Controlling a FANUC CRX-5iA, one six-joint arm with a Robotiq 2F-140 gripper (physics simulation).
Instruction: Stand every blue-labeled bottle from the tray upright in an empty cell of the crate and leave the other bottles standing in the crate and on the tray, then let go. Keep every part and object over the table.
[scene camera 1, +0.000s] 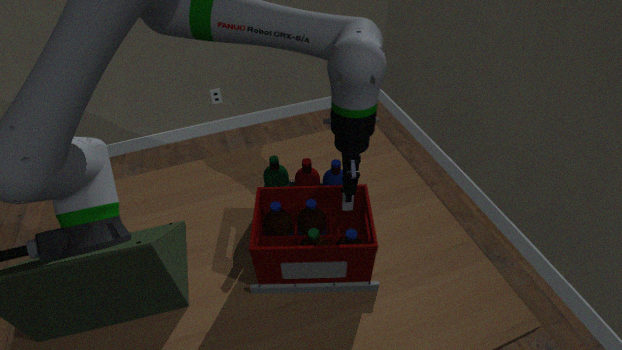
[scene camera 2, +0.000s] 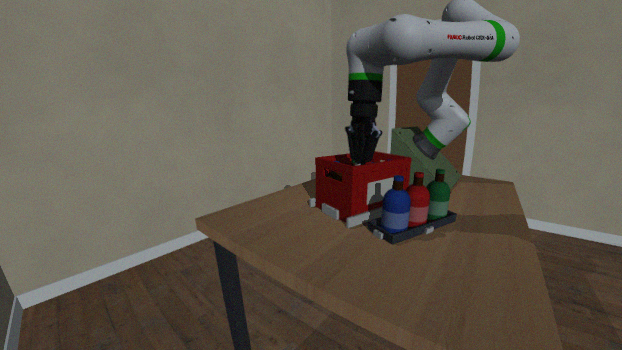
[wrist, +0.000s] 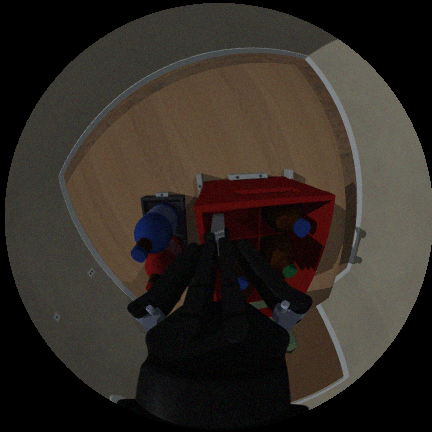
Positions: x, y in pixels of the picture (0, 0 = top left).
Labels:
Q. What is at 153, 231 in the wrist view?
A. A blue-labeled bottle.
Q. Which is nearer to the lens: the blue-labeled bottle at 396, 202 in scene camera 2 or the green bottle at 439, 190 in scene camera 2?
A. The blue-labeled bottle.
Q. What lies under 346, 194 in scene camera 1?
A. My gripper.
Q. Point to my gripper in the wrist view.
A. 218, 221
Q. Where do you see a red bottle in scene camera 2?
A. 419, 194

